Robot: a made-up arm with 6 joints.
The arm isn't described. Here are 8 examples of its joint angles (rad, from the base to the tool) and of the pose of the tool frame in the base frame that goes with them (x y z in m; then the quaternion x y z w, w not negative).
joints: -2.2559 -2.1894 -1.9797 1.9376 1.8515 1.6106
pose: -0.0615 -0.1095 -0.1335 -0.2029 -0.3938 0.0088 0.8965
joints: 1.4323 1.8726 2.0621 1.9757 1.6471 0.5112
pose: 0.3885 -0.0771 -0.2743 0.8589 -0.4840 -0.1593 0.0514
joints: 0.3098 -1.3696 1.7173 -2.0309 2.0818 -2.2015
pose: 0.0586 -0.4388 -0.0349 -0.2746 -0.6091 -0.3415 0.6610
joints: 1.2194 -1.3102 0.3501 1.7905 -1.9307 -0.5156
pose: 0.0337 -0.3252 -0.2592 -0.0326 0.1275 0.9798 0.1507
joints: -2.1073 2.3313 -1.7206 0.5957 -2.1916 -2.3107
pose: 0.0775 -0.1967 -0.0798 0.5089 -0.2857 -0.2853 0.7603
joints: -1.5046 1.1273 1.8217 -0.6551 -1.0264 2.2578
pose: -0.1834 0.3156 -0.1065 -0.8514 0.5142 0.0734 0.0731
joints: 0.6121 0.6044 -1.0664 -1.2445 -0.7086 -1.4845
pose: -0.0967 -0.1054 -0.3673 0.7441 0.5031 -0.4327 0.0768
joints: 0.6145 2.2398 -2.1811 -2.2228 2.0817 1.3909
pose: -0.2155 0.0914 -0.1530 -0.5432 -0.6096 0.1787 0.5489
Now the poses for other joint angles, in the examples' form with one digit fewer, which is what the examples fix.
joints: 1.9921 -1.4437 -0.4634 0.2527 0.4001 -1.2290
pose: 0.061 -0.332 -0.347 0.541 0.026 -0.175 0.822
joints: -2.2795 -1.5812 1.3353 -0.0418 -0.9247 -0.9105
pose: -0.065 0.491 -0.334 0.382 0.828 0.190 0.364
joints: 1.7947 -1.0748 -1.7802 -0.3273 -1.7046 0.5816
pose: -0.024 0.046 -0.224 0.270 0.619 -0.627 0.388
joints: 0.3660 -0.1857 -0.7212 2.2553 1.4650 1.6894
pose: 0.277 -0.123 -0.286 0.136 0.297 0.648 0.688
